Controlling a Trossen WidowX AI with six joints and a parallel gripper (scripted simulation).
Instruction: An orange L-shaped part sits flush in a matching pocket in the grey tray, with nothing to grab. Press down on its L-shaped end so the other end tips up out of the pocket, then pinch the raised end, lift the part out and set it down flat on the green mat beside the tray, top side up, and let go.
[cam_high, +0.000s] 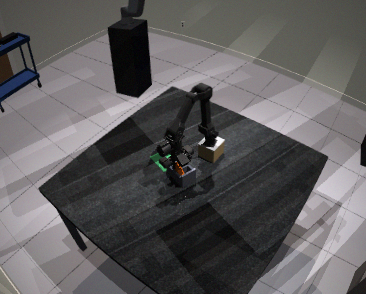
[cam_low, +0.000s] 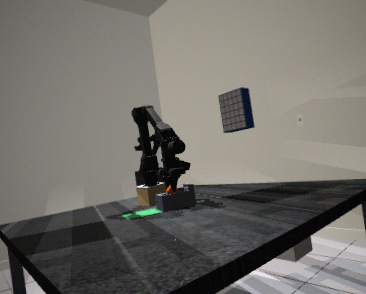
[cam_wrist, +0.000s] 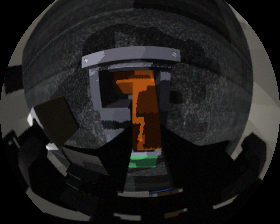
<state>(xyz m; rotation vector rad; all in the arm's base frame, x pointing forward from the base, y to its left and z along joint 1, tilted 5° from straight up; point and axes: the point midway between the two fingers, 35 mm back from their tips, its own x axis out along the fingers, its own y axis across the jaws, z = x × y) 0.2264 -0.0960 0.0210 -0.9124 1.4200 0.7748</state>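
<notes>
The green mat lies 12 cm to the right of my gripper tip, 8 cm below it and 8 cm behind it. Also, from my gripper tip: orange L-shaped part 4 cm to the left, 3 cm below.
</notes>
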